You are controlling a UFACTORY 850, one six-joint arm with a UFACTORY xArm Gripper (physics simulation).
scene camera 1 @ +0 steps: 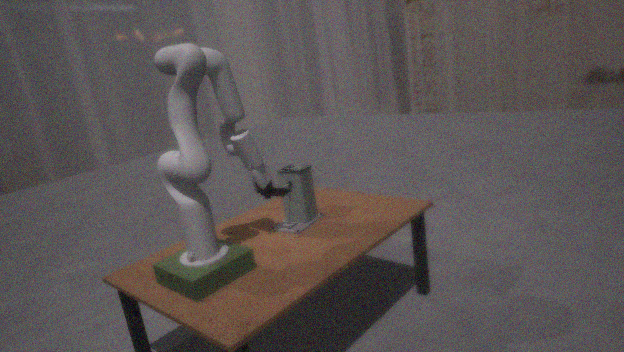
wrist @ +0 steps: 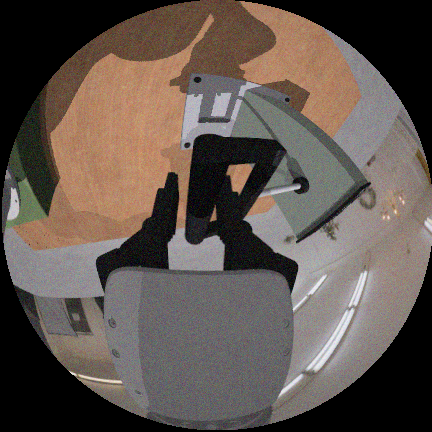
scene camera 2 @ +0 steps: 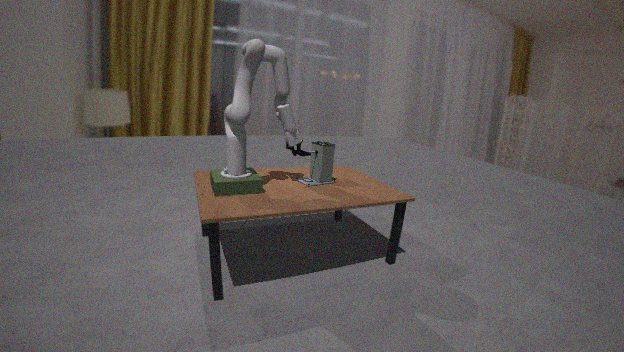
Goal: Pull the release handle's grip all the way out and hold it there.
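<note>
The release handle is a grey-green housing (scene camera 1: 301,197) (scene camera 2: 325,162) (wrist: 325,165) standing upright on a pale plate (wrist: 190,120) on the table. A black loop grip (wrist: 205,165) stands out from it on a pale rod (wrist: 280,190), a stretch of which is bare between housing and grip. My gripper (wrist: 197,185) (scene camera 2: 301,151) has one finger on each side of the grip's bar. In the wrist view a gap shows between the left finger and the bar, and a narrow one at the right fingertip, so the fingers look open around it. Contact deeper down is hidden.
The wooden table (scene camera 1: 380,205) (scene camera 2: 360,192) carries the arm's green base block (scene camera 1: 200,280) (scene camera 2: 236,185) and the housing. The arm arches above the table from the block to the handle. A lamp (scene camera 2: 106,107) and yellow curtains (scene camera 2: 160,65) stand far behind.
</note>
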